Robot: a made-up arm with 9 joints. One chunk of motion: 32 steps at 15 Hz.
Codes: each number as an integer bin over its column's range. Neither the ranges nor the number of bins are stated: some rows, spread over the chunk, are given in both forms.
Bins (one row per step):
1: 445 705 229 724 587 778 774 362 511
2: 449 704 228 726 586 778 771 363 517
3: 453 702 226 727 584 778 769 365 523
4: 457 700 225 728 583 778 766 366 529
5: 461 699 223 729 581 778 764 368 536
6: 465 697 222 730 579 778 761 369 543
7: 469 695 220 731 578 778 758 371 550
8: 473 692 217 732 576 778 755 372 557
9: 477 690 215 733 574 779 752 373 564
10: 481 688 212 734 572 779 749 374 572
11: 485 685 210 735 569 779 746 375 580
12: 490 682 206 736 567 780 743 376 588
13: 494 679 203 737 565 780 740 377 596
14: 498 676 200 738 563 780 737 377 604
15: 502 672 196 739 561 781 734 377 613
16: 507 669 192 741 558 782 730 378 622
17: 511 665 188 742 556 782 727 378 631
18: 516 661 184 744 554 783 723 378 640
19: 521 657 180 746 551 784 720 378 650
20: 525 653 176 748 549 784 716 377 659
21: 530 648 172 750 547 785 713 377 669
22: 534 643 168 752 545 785 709 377 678
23: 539 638 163 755 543 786 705 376 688
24: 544 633 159 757 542 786 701 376 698
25: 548 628 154 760 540 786 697 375 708
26: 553 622 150 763 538 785 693 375 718
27: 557 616 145 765 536 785 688 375 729
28: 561 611 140 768 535 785 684 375 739
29: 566 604 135 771 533 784 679 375 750
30: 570 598 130 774 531 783 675 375 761
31: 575 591 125 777 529 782 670 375 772
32: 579 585 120 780 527 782 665 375 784
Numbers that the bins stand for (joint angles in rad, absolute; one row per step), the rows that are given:
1: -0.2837 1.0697 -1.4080 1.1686 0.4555 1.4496 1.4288 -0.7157 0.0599
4: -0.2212 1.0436 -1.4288 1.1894 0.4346 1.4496 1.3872 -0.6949 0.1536
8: -0.1379 1.0020 -1.4705 1.2102 0.3982 1.4496 1.3299 -0.6637 0.2993
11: -0.0755 0.9656 -1.5069 1.2258 0.3618 1.4549 1.2831 -0.6480 0.4190
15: 0.0130 0.8979 -1.5798 1.2466 0.3201 1.4653 1.2206 -0.6376 0.5908
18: 0.0859 0.8406 -1.6422 1.2727 0.2837 1.4757 1.1634 -0.6324 0.7313
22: 0.1796 0.7469 -1.7255 1.3143 0.2368 1.4861 1.0905 -0.6376 0.9291
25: 0.2525 0.6689 -1.7984 1.3560 0.2108 1.4913 1.0280 -0.6480 1.0853
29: 0.3461 0.5439 -1.8973 1.4132 0.1744 1.4809 0.9343 -0.6480 1.3039
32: 0.4138 0.4450 -1.9754 1.4601 0.1431 1.4705 0.8615 -0.6480 1.4809
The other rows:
2: -0.2629 1.0645 -1.4132 1.1790 0.4503 1.4496 1.4132 -0.7105 0.0911
3: -0.2420 1.0541 -1.4236 1.1842 0.4398 1.4496 1.4028 -0.7001 0.1223
5: -0.2004 1.0384 -1.4392 1.1946 0.4242 1.4496 1.3768 -0.6845 0.1900
6: -0.1796 1.0280 -1.4444 1.1998 0.4138 1.4496 1.3612 -0.6793 0.2264
7: -0.1588 1.0176 -1.4549 1.2050 0.4086 1.4496 1.3455 -0.6689 0.2629
9: -0.1171 0.9916 -1.4809 1.2154 0.3878 1.4549 1.3143 -0.6585 0.3357
10: -0.0963 0.9812 -1.4965 1.2206 0.3774 1.4549 1.2987 -0.6533 0.3774
12: -0.0494 0.9499 -1.5277 1.2310 0.3514 1.4601 1.2675 -0.6428 0.4607
13: -0.0286 0.9343 -1.5433 1.2362 0.3409 1.4601 1.2519 -0.6376 0.5023
14: -0.0078 0.9187 -1.5590 1.2414 0.3305 1.4601 1.2362 -0.6376 0.5439
16: 0.0390 0.8823 -1.6006 1.2571 0.3045 1.4705 1.1998 -0.6324 0.6376
17: 0.0599 0.8615 -1.6214 1.2623 0.2941 1.4705 1.1842 -0.6324 0.6845
19: 0.1119 0.8198 -1.6631 1.2831 0.2681 1.4809 1.1477 -0.6324 0.7834
20: 0.1327 0.7990 -1.6839 1.2935 0.2577 1.4809 1.1269 -0.6376 0.8302
21: 0.1588 0.7730 -1.7047 1.3039 0.2472 1.4861 1.1113 -0.6376 0.8823
23: 0.2056 0.7209 -1.7516 1.3299 0.2264 1.4913 1.0697 -0.6428 0.9812
24: 0.2316 0.6949 -1.7724 1.3403 0.2212 1.4913 1.0488 -0.6428 1.0332
26: 0.2785 0.6376 -1.8192 1.3716 0.2004 1.4861 1.0072 -0.6480 1.1373
27: 0.2993 0.6064 -1.8452 1.3820 0.1900 1.4861 0.9812 -0.6480 1.1946
28: 0.3201 0.5804 -1.8713 1.3976 0.1848 1.4861 0.9604 -0.6480 1.2466
30: 0.3670 0.5127 -1.9233 1.4288 0.1640 1.4757 0.9135 -0.6480 1.3612
31: 0.3930 0.4763 -1.9493 1.4444 0.1536 1.4705 0.8875 -0.6480 1.4184

